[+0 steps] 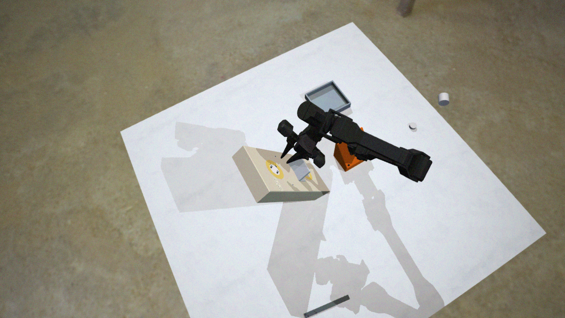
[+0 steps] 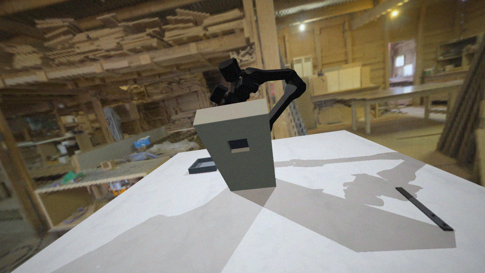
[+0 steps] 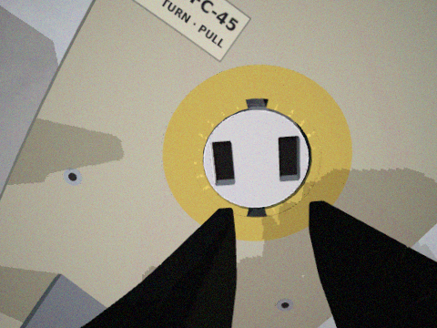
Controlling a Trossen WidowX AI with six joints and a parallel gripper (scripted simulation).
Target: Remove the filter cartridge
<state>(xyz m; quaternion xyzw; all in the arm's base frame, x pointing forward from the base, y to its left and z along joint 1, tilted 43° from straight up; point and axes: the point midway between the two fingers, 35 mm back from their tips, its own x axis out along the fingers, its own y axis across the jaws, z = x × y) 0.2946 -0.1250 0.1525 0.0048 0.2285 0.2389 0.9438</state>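
Right now my gripper tip is 50 mm short of the round pale filter cartridge and 40 mm above it. Round my gripper tip: beige service panel: 110 mm below; grey-blue tray: 350 mm behind, 300 mm to the right, 280 mm below; small white cylinder: 620 mm behind, 280 mm below, 10 mm to the right.
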